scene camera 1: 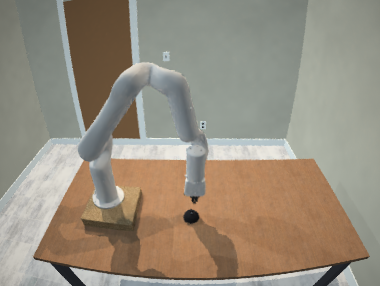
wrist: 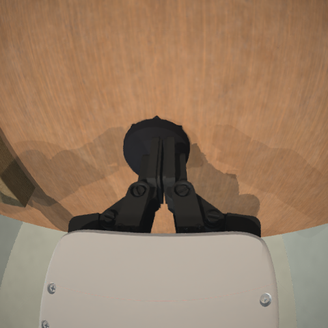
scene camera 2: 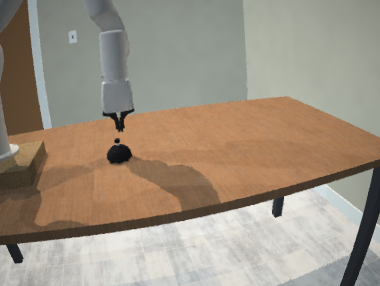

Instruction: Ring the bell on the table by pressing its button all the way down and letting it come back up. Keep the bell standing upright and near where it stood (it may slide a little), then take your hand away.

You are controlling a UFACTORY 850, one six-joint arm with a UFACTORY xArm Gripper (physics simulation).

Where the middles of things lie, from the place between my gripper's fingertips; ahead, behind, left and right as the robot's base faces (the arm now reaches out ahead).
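The black dome-shaped bell (wrist: pixel 137 140) is 4 cm below my hand, 2 cm behind it and 5 cm to the right of it.
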